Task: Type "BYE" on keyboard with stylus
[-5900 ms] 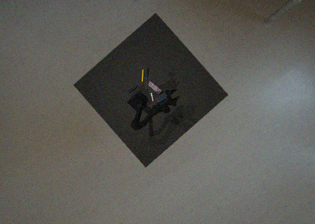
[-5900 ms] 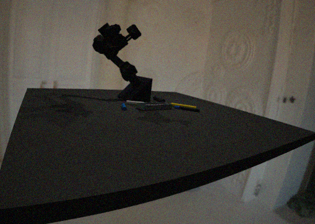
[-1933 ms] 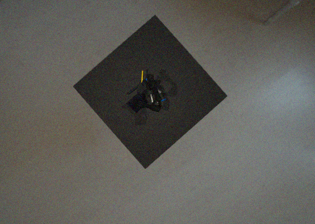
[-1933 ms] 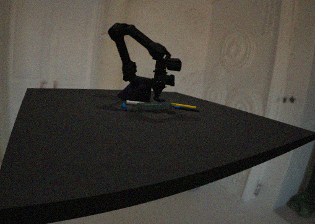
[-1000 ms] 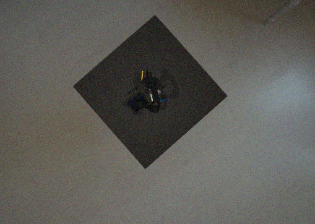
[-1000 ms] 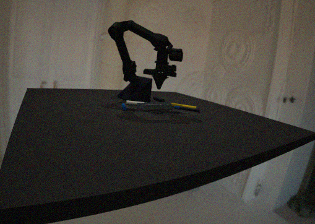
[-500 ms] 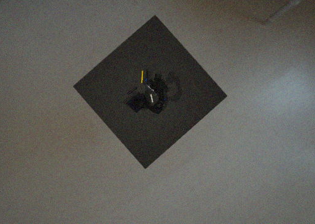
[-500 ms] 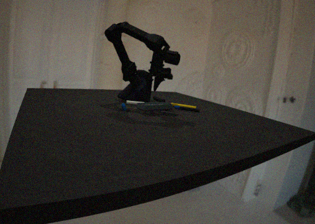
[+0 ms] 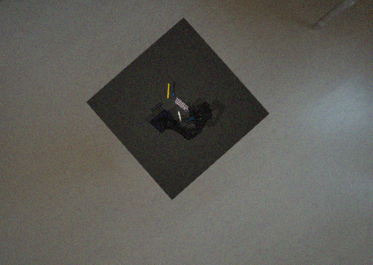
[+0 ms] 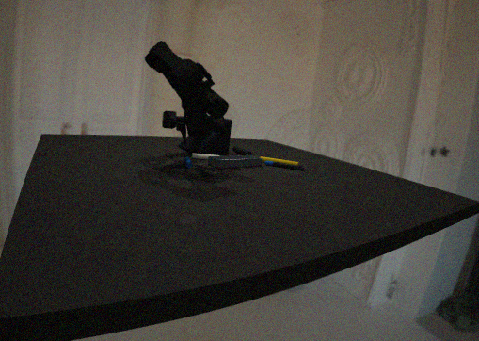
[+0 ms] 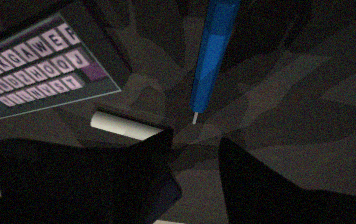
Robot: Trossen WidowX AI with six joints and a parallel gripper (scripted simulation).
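My gripper tip is 20 mm past the blue stylus and 60 mm above it. Also, from my gripper tip: dark pen 180 mm behind, 310 mm to the left, 50 mm below; yellow stick 10 mm ahead, 350 mm to the left, 60 mm below; white stick 60 mm behind, 90 mm to the left, 60 mm below.
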